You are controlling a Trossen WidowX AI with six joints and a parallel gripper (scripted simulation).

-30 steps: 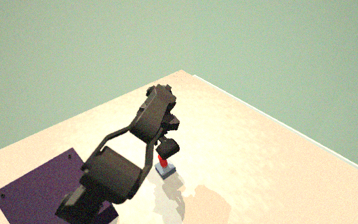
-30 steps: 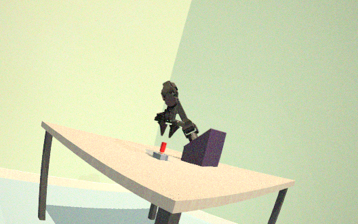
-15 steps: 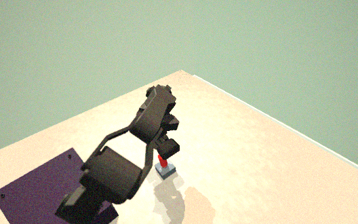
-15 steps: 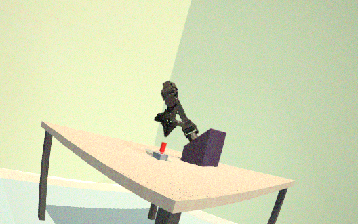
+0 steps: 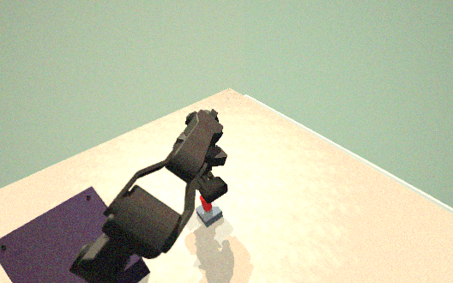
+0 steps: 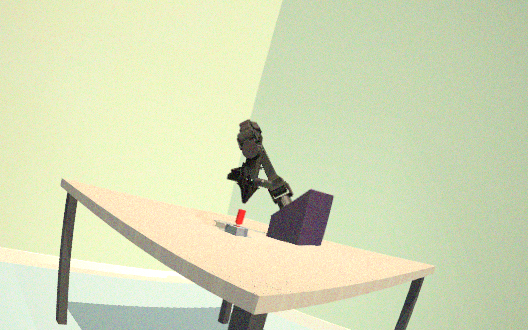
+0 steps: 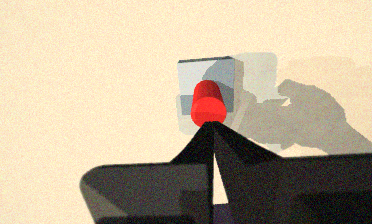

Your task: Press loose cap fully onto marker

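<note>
The red cap lies 50 mm below my gripper tip. Also, from my gripper tip: holder block: 110 mm below.
</note>
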